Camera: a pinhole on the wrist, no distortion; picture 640 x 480 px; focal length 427.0 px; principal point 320.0 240.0 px. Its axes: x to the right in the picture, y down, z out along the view. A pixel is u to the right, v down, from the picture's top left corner.
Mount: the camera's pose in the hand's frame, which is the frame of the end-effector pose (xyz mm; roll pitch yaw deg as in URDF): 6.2 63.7 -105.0 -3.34 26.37 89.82
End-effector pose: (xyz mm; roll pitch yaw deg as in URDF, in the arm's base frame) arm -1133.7 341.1 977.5 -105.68 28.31 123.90
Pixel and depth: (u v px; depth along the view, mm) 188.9 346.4 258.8
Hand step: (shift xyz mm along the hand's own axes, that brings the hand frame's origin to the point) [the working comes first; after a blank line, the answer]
In the camera's frame: -79.5 64.5 258.8

-73.1 105.8 158.4
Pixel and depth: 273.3 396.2 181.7
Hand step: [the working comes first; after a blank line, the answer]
In the camera's frame: -19.9 66.5 181.7

-70.5 125.0 62.9
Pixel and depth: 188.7 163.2 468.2
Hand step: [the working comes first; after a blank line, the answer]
In the camera's frame: -144.0 -84.2 468.2

63.2 144.3 382.1
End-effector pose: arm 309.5 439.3 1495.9 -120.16 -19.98 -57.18
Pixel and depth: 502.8 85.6 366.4
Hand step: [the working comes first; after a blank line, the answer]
In the camera's frame: 156.9 -132.5 366.4

118.1 369.8 160.0
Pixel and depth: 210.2 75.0 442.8
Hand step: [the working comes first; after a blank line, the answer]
In the camera's frame: -113.9 -171.1 442.8

151.5 162.0 350.6
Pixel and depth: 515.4 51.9 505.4
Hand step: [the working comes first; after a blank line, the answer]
In the camera's frame: 231.3 -222.6 505.4

200.4 500.2 255.9
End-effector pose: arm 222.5 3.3 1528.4 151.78 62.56 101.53
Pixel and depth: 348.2 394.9 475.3
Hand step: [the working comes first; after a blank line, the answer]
In the camera's frame: 31.4 172.4 475.3

-192.9 298.7 297.2
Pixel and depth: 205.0 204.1 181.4
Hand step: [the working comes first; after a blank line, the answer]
In the camera's frame: -48.9 -15.3 181.4

11.0 100.7 79.7
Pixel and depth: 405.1 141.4 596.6
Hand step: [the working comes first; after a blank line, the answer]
In the camera's frame: 118.9 -137.8 596.6

110.1 438.0 383.0
